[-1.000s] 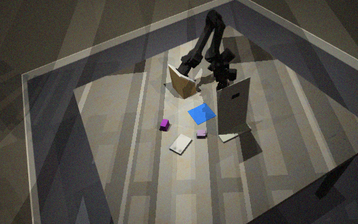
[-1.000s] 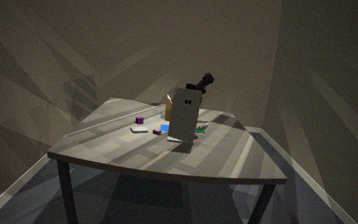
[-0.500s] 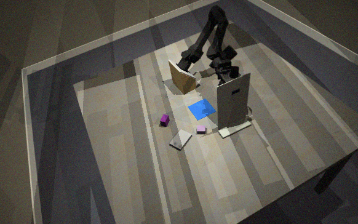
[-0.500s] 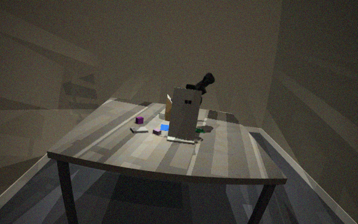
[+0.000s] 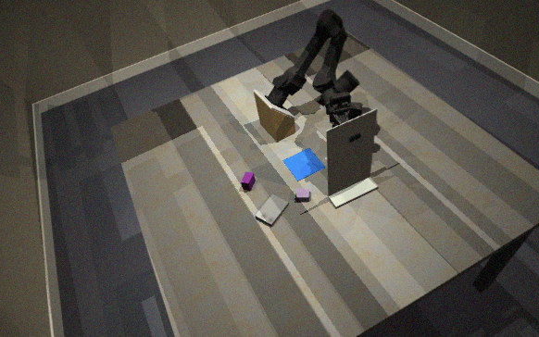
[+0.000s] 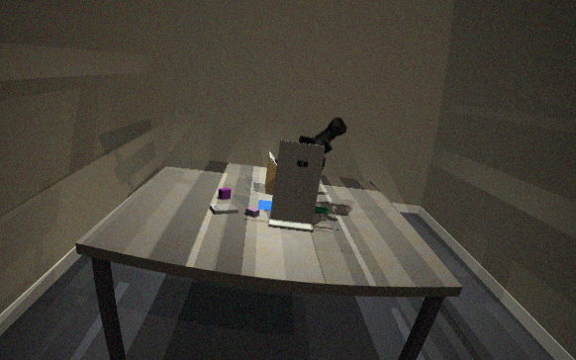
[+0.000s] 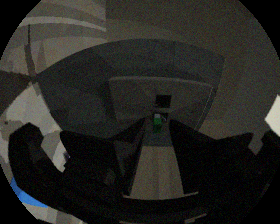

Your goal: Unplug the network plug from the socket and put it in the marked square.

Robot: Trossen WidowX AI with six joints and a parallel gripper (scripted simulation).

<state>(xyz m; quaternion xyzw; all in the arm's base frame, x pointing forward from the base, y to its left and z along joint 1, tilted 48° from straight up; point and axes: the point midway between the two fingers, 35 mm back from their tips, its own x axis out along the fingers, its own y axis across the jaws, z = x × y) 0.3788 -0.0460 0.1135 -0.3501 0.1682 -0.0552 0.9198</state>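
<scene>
Now: the blue marked square 170 mm behind my gripper tip, 70 mm to the right of it and 250 mm below it. Round my gripper tip: green flat piece: 180 mm behind, 140 mm to the left, 250 mm below; then network plug: 10 mm ahead; then grey upright panel: 30 mm ahead, 100 mm below.
</scene>
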